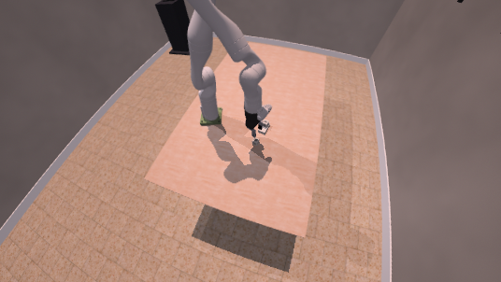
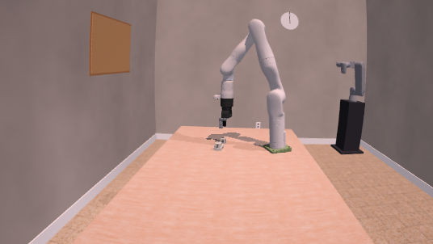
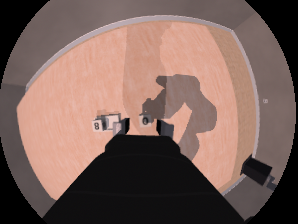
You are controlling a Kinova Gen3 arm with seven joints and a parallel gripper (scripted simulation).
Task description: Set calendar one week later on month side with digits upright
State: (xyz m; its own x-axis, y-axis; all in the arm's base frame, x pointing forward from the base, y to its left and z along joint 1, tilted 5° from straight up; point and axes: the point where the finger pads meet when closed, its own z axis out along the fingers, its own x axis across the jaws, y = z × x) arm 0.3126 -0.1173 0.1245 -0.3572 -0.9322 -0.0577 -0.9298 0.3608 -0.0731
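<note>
The tray lies 20 mm ahead of my hand, 110 mm to the left of it and 110 mm below it.
</note>
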